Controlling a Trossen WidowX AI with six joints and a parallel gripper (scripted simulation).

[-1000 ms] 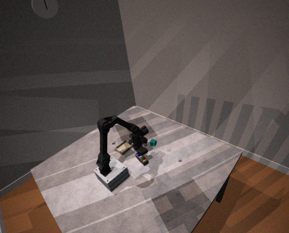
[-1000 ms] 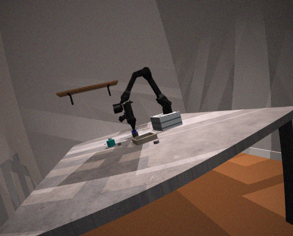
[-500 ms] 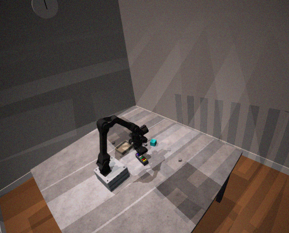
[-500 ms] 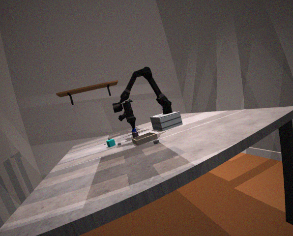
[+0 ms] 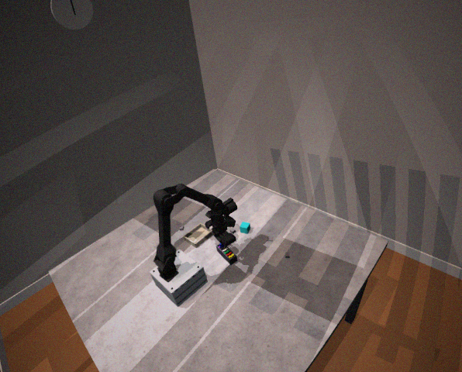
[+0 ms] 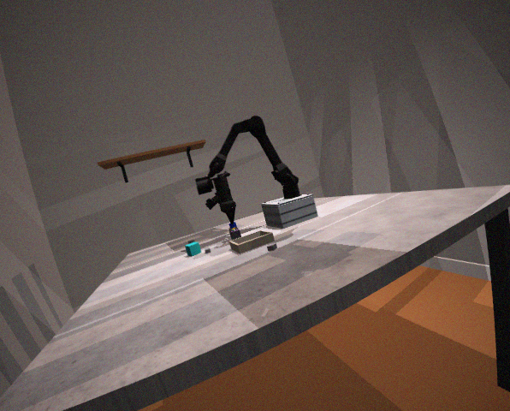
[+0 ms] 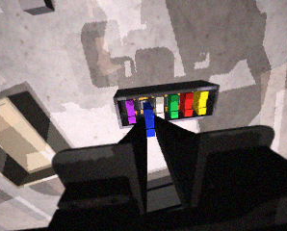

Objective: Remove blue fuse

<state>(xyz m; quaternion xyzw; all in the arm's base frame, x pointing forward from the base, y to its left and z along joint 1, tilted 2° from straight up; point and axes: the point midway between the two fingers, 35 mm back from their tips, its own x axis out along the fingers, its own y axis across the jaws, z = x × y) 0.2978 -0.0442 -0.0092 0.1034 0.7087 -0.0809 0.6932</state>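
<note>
The white fuse lies 20 mm to the right of my gripper tip and 40 mm below it. From my gripper tip the other things lie so: green fuse 10 mm behind, 30 mm to the right, 40 mm below; then purple fuse 20 mm to the left, 40 mm below; then blue fuse 10 mm below.
</note>
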